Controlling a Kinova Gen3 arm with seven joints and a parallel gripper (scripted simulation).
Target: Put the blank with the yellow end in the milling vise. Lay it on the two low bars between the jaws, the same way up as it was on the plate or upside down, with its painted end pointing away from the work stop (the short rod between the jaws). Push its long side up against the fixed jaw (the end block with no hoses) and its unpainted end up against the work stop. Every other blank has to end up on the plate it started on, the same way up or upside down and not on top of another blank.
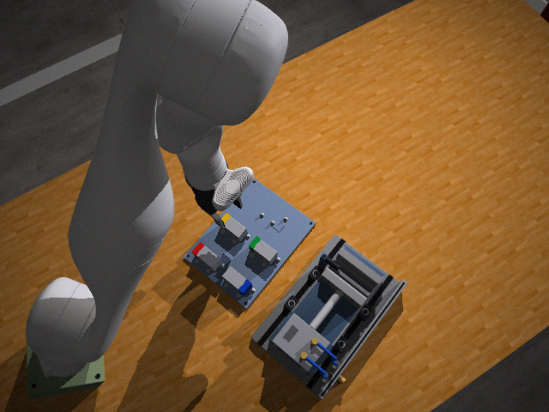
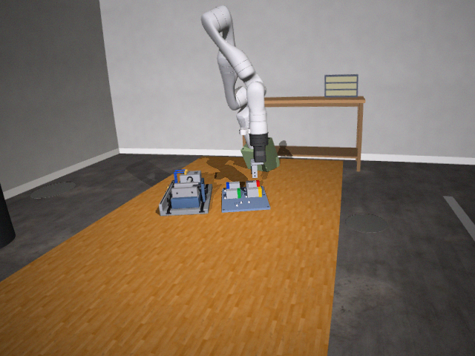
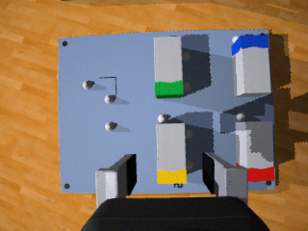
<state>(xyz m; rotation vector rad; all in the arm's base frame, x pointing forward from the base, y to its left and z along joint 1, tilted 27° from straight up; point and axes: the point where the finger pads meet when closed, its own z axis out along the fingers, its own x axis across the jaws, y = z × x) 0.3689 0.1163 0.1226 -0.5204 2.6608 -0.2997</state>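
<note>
The yellow-ended blank is 9 cm below my hand. Also, from my hand: blue plate (2 cm ahead, 4 cm to the right, 11 cm below); then red-ended blank (9 cm behind, 3 cm to the right, 9 cm below); then green-ended blank (3 cm ahead, 9 cm to the right, 9 cm below).
</note>
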